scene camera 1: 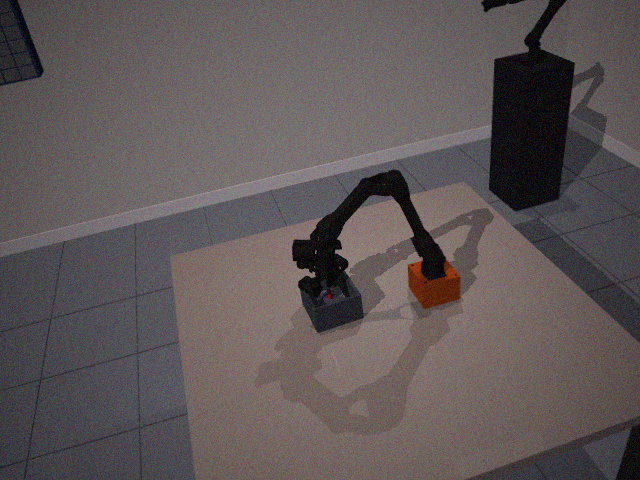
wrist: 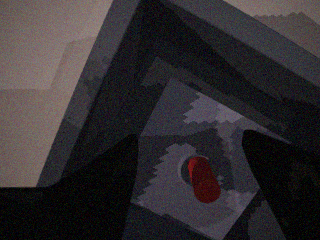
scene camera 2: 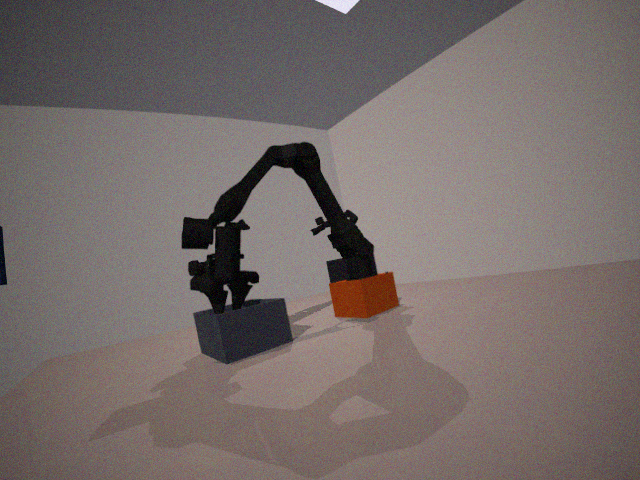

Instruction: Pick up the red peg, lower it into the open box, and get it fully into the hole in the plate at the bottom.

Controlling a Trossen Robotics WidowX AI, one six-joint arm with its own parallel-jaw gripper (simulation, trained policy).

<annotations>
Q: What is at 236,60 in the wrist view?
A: A dark grey box.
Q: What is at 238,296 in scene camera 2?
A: My gripper.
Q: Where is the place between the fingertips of my gripper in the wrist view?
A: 190,139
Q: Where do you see a red peg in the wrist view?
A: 206,188
</annotations>
